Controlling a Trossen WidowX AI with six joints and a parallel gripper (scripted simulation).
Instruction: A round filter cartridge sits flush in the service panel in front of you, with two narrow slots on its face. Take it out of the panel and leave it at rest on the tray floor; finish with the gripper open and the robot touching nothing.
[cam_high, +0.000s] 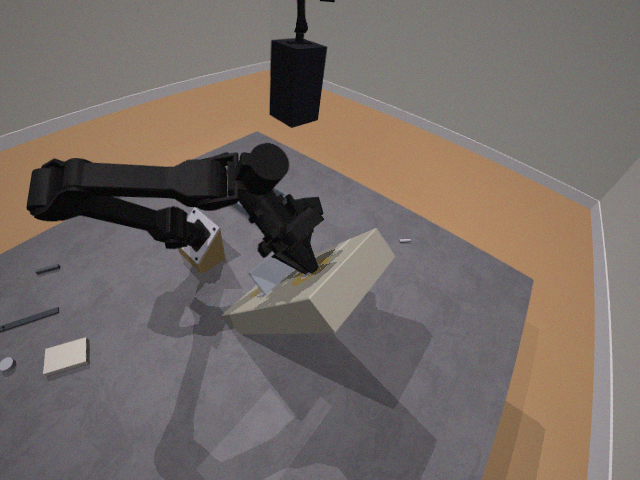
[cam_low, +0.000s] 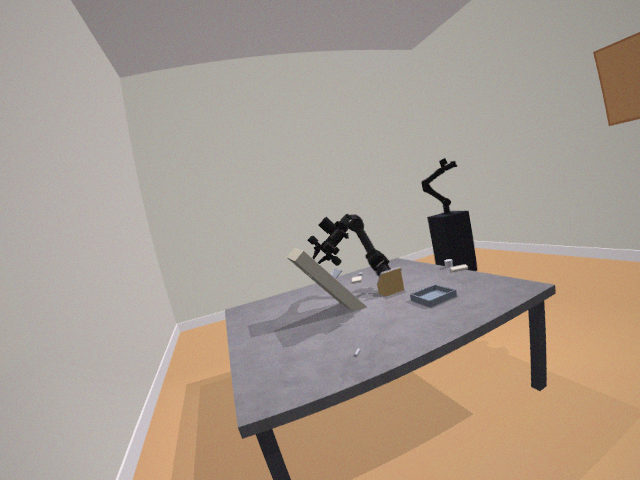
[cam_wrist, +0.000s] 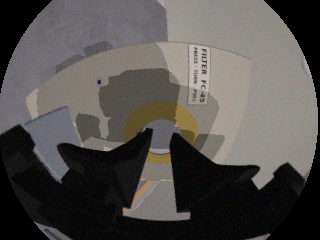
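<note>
My gripper tip is 40 mm past the cream service panel, 10 mm to the left of it and 80 mm above it. The rest, counted from my gripper tip: small pin 30 mm behind, 480 mm to the left, 250 mm below; then blue-grey tray 480 mm behind, 210 mm to the left, 250 mm below; then round filter cartridge 10 mm ahead, 10 mm below.
</note>
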